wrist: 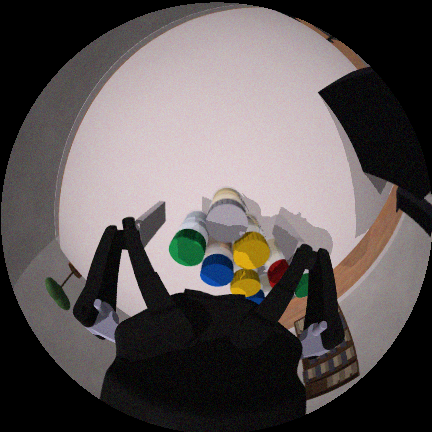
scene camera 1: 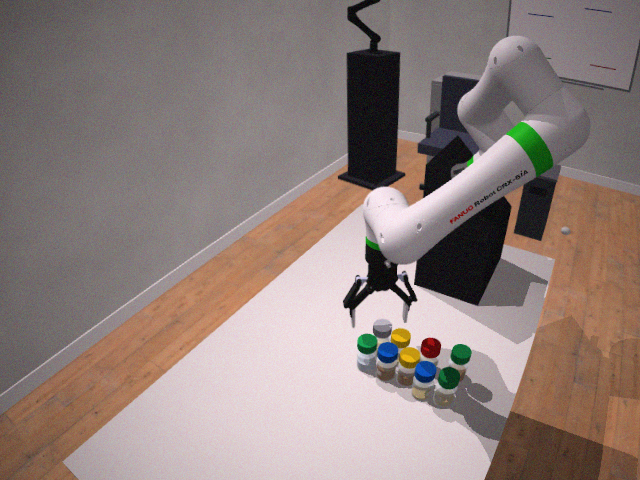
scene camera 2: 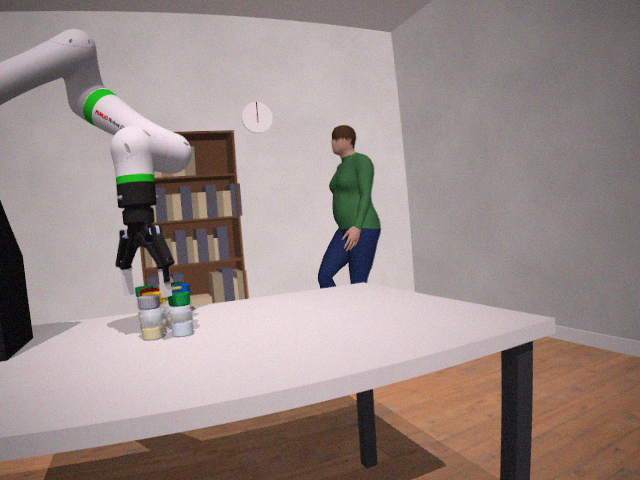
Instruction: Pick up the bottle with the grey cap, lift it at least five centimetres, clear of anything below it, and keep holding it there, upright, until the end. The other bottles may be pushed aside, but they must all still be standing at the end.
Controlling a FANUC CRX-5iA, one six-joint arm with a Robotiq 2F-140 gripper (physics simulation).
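Places are measured from the arm's base along level axes (x ahead, y left, z up), in metres.
Pixels of known places: gripper, fingertip midpoint: (wrist: pixel 219 217) (scene camera 1: pixel 378 322) (scene camera 2: pixel 147 295).
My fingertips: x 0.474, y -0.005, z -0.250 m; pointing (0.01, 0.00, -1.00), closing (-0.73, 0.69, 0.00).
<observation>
Behind a point stands the place of what it marks.
The grey-capped bottle (scene camera 1: pixel 382 329) @[x 0.488, y 0.018, z -0.254 m] (scene camera 2: pixel 150 316) @[x 0.478, y -0.018, z -0.299 m] (wrist: pixel 227 220) @[x 0.470, y 0.006, z -0.254 m] stands upright at the group's edge. My gripper (scene camera 1: pixel 379 322) @[x 0.474, y -0.005, z -0.250 m] (scene camera 2: pixel 146 293) @[x 0.474, y -0.005, z -0.250 m] (wrist: pixel 219 217) @[x 0.474, y -0.005, z -0.250 m] is wide open and empty, pointing down with its fingertips slightly above cap height; in the wrist view the grey cap is between the two finger pads. A green-capped bottle (scene camera 1: pixel 366 351) @[x 0.571, y 0.026, z -0.269 m] (scene camera 2: pixel 180 314) @[x 0.550, y -0.016, z -0.302 m] (wrist: pixel 188 246) @[x 0.538, y 0.006, z -0.254 m] and a yellow-capped bottle (scene camera 1: pixel 400 337) @[x 0.483, y 0.075, z -0.254 m] (wrist: pixel 251 250) @[x 0.470, y 0.064, z -0.254 m] stand close beside it. A blue-capped bottle (scene camera 1: pixel 387 360) @[x 0.564, y 0.090, z -0.268 m] (wrist: pixel 217 270) @[x 0.532, y 0.066, z -0.254 m] stands near these. All visible bottles are upright.
Farther along the group stand a second yellow-capped bottle (scene camera 1: pixel 408 364) @[x 0.545, y 0.143, z -0.264 m] (wrist: pixel 245 282) @[x 0.512, y 0.118, z -0.254 m], a red-capped bottle (scene camera 1: pixel 430 347) @[x 0.466, y 0.162, z -0.254 m] (wrist: pixel 278 272) @[x 0.457, y 0.134, z -0.254 m], a second blue-capped bottle (scene camera 1: pixel 424 379) @[x 0.562, y 0.203, z -0.266 m] and two more green-capped bottles. The black robot pedestal (scene camera 1: pixel 460 253) @[x 0.121, y 0.063, z -0.176 m] (wrist: pixel 380 125) @[x 0.128, y 0.016, z -0.223 m] rises from the white table (scene camera 1: pixel 258 387) @[x 0.803, y -0.165, z -0.358 m] (scene camera 2: pixel 336 351) @[x 0.857, y -0.291, z -0.359 m].
</observation>
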